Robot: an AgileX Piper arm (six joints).
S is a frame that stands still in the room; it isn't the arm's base.
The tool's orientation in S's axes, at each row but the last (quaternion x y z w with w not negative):
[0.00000 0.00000 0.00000 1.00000]
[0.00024 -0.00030 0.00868 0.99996]
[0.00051 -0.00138 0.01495 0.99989]
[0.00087 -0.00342 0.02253 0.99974]
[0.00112 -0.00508 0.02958 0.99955]
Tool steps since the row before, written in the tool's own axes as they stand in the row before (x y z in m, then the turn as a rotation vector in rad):
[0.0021 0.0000 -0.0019 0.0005 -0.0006 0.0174]
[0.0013 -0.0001 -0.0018 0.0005 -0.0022 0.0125]
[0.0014 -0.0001 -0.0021 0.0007 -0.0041 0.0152]
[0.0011 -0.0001 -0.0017 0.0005 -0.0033 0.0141]
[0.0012 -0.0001 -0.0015 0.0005 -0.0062 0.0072]
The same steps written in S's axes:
[0.0021 0.0000 -0.0019 0.0005 -0.0006 0.0174]
[0.0013 -0.0001 -0.0018 0.0005 -0.0022 0.0125]
[0.0014 -0.0001 -0.0021 0.0008 -0.0041 0.0152]
[0.0011 0.0000 -0.0017 0.0006 -0.0033 0.0141]
[0.0012 0.0000 -0.0015 0.0008 -0.0062 0.0072]

